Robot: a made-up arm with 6 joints. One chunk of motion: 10 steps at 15 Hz.
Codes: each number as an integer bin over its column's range. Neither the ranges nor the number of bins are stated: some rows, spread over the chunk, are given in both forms.
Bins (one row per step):
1: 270 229 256 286 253 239
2: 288 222 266 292 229 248
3: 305 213 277 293 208 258
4: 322 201 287 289 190 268
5: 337 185 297 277 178 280
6: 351 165 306 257 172 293
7: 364 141 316 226 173 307
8: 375 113 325 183 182 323
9: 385 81 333 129 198 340
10: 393 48 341 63 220 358
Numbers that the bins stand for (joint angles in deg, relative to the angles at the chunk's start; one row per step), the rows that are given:
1: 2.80 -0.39 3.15 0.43 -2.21 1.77
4: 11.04 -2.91 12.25 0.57 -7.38 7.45
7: 17.70 -8.31 20.76 -2.39 -8.78 15.08
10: 22.30 -16.68 28.10 -10.04 -4.92 25.06
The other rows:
2: 5.65 -1.02 6.08 0.71 -4.18 3.53
3: 8.35 -1.83 9.31 0.76 -5.90 5.49
5: 13.42 -4.35 15.18 0.01 -8.37 9.79
6: 15.64 -6.15 17.82 -0.93 -8.86 12.34
8: 19.44 -10.83 23.40 -4.41 -8.04 18.21
9: 21.03 -13.71 25.75 -6.94 -6.73 21.54

